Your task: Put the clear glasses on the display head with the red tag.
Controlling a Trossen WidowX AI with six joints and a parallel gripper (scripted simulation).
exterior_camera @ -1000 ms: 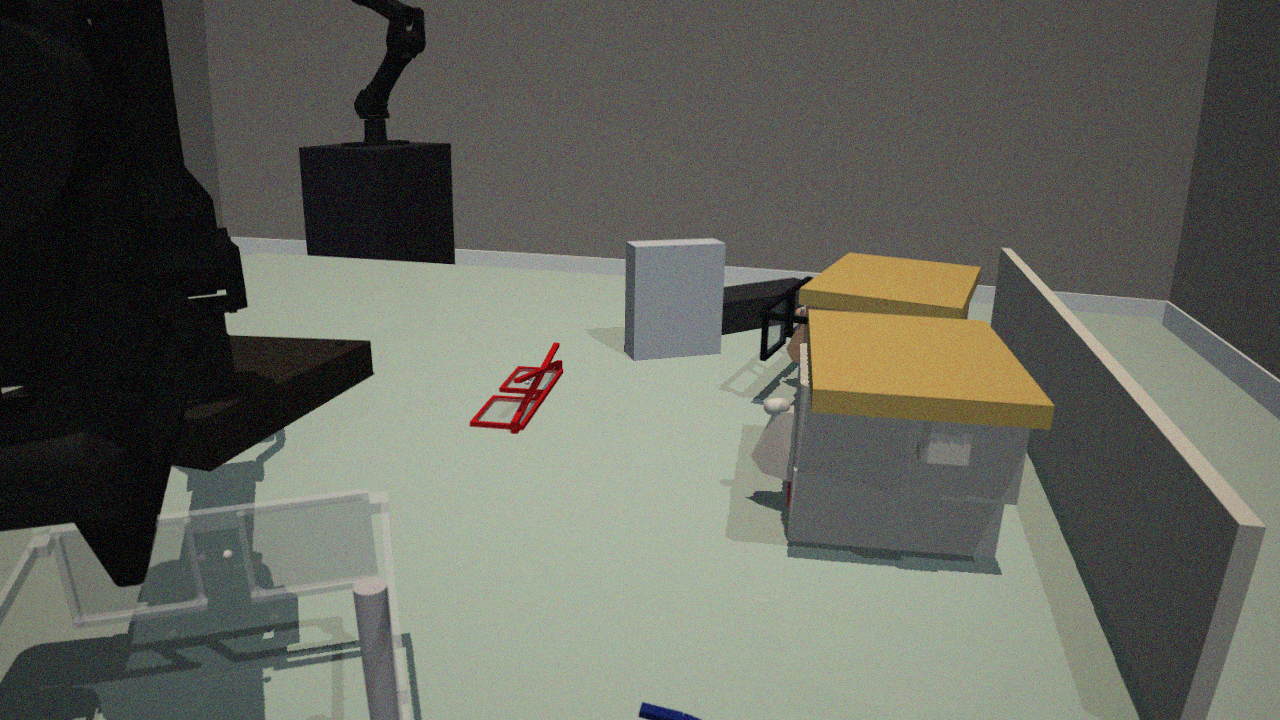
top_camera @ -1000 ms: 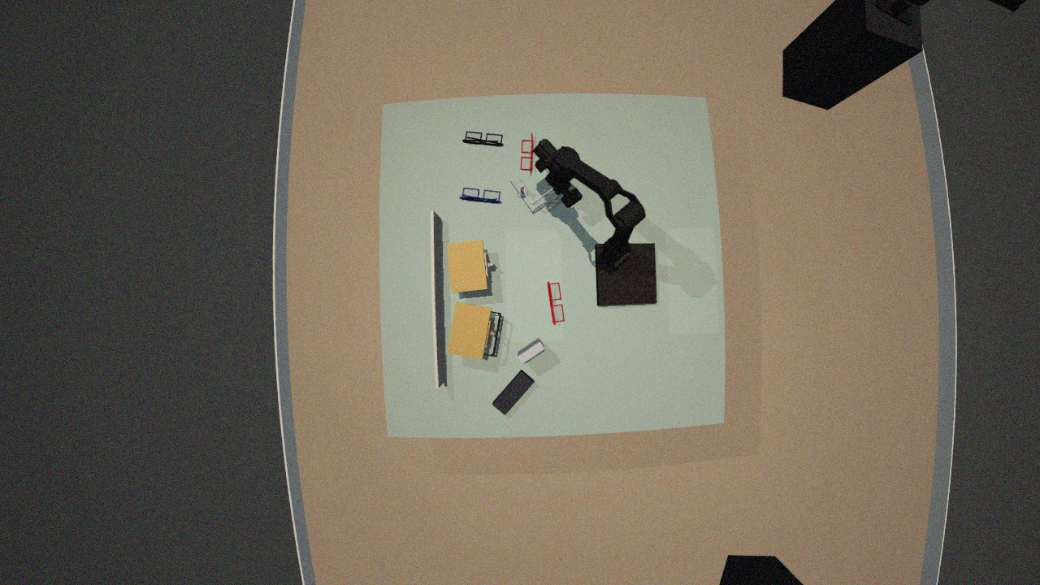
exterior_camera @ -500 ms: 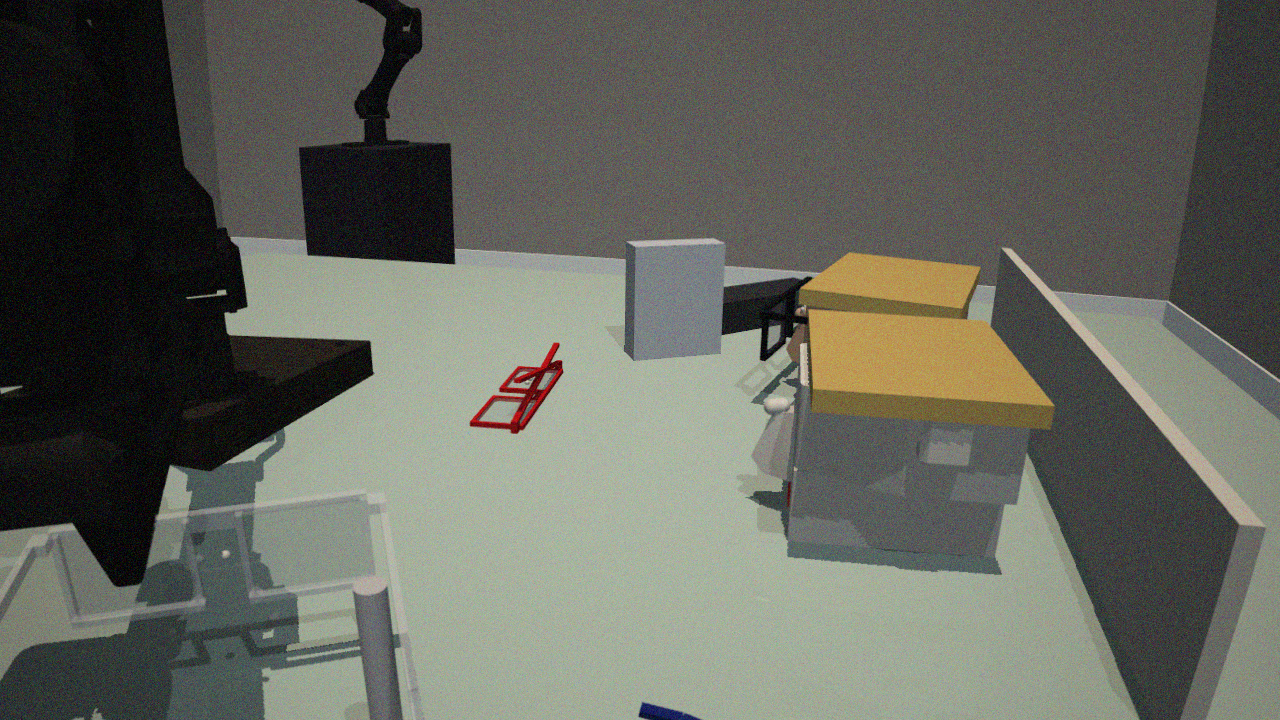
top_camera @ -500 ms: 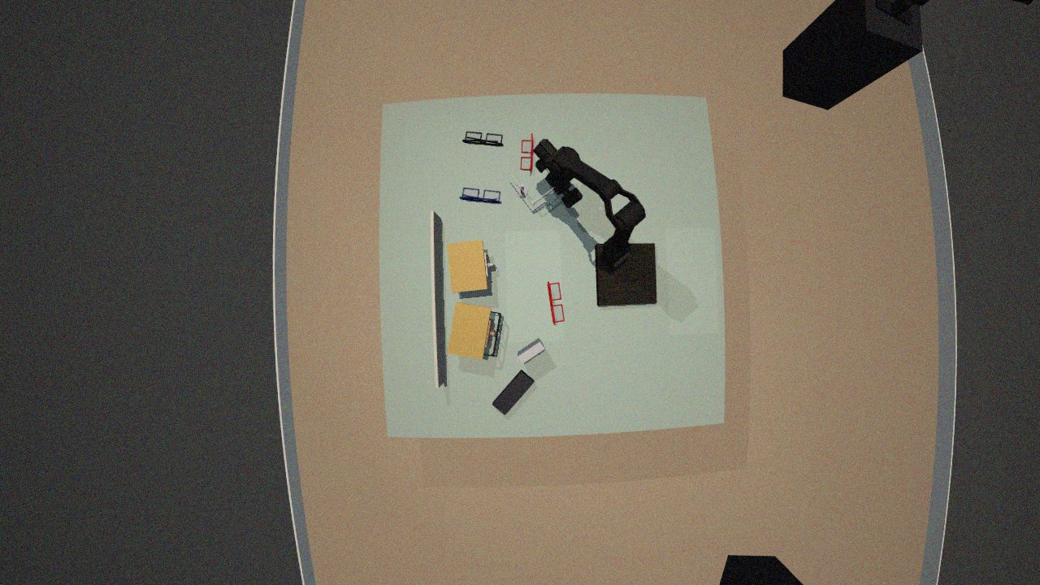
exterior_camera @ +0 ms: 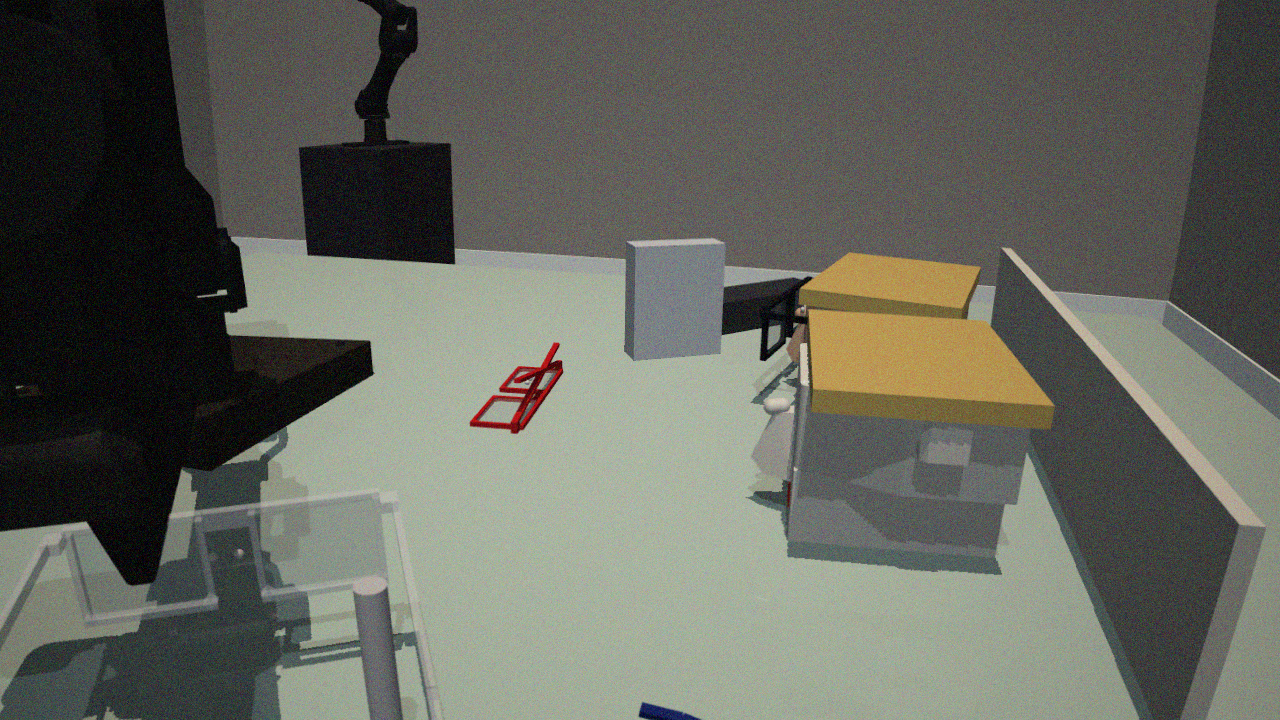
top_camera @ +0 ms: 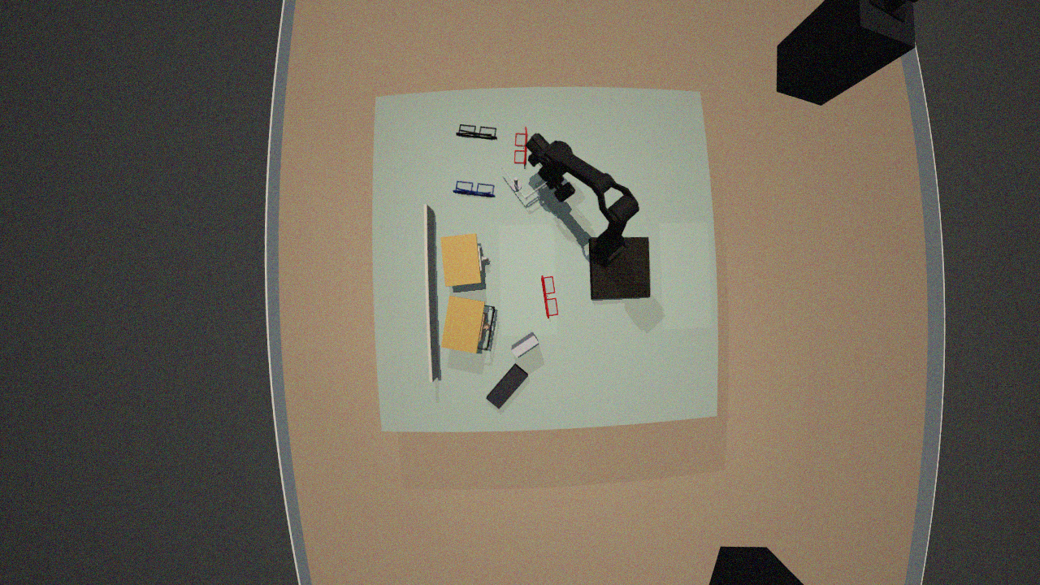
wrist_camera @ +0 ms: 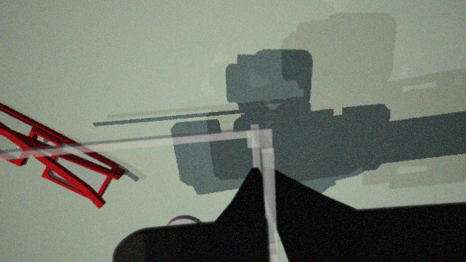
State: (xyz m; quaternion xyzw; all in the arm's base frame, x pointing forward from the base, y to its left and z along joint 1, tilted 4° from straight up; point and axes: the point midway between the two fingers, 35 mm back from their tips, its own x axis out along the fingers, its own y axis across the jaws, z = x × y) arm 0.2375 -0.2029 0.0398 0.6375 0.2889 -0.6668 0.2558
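My gripper tip is now 120 mm short of the pale round peg, 10 mm to the right of it and 40 mm above it. Round my gripper tip: wall panel (350 mm ahead, 450 mm to the left, 10 mm below); then dark block (30 mm ahead, 740 mm to the left, 40 mm below); then white box (570 mm to the left).
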